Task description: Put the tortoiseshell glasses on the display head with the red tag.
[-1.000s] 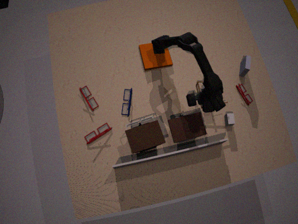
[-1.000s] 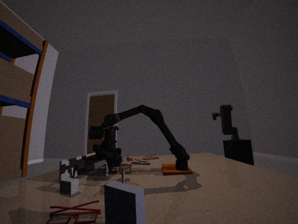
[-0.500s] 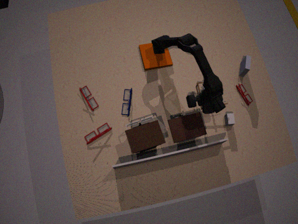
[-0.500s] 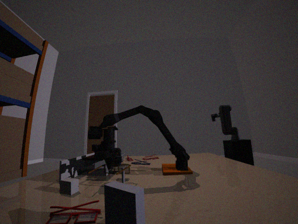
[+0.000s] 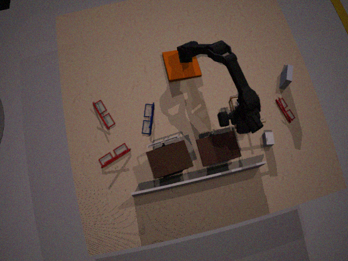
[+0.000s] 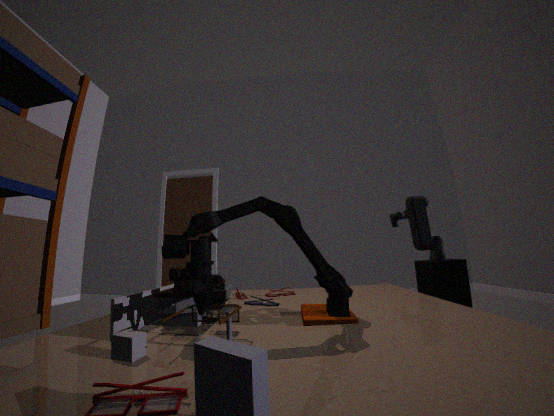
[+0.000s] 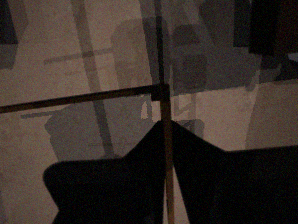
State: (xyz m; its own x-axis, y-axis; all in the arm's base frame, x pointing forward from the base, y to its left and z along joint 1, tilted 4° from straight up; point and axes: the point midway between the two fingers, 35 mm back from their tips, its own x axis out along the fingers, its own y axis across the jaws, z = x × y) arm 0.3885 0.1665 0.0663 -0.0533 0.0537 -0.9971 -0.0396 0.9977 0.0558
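The post is 11 cm behind my gripper tip, 7 cm to the left of it and 3 cm below it. Also, from my gripper tip: wall: 24 cm ahead, 21 cm to the right.
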